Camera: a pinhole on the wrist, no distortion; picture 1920 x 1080 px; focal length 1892.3 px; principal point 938.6 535.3 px. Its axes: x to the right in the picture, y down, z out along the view. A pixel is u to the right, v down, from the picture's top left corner.
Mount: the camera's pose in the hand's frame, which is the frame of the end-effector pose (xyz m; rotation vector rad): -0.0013 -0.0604 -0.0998 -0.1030 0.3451 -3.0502
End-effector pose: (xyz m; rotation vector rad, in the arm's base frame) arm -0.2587 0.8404 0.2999 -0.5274 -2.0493 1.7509
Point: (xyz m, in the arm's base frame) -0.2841 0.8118 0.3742
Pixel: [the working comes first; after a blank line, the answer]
In the camera's frame: -0.0030 -0.0102 0.1280

894.0 383.9
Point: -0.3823 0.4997 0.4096
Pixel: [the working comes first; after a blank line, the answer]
In the camera's frame: 0.0983 -0.0029 0.4410

1360.2 523.0
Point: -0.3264 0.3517 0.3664
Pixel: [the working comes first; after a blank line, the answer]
In the camera's frame: 0.2288 -0.0555 0.5252

1763.1 335.3
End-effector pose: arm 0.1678 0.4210 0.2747 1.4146 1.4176 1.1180
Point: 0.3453 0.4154 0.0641
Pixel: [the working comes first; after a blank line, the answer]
In the camera's frame: 0.0435 0.0175 0.3373

1182.6 633.3
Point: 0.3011 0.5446 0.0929
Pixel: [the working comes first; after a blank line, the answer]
In the camera's frame: -0.0909 0.0238 0.3003

365.8 685.0
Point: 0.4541 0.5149 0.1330
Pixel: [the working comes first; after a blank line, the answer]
In the camera's frame: -0.0566 -0.0870 0.4119

678.7 135.8
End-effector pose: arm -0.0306 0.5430 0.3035 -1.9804 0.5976 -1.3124
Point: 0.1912 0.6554 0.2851
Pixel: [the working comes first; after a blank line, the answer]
In the camera's frame: 0.0220 -0.0748 0.3321

1063.9 109.0
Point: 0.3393 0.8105 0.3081
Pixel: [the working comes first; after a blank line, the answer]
In the camera's frame: 0.0773 0.0016 0.5261

1216.5 541.2
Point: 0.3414 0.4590 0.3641
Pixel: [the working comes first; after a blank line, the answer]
In the camera's frame: -0.2207 -0.1422 0.3948

outside the picture
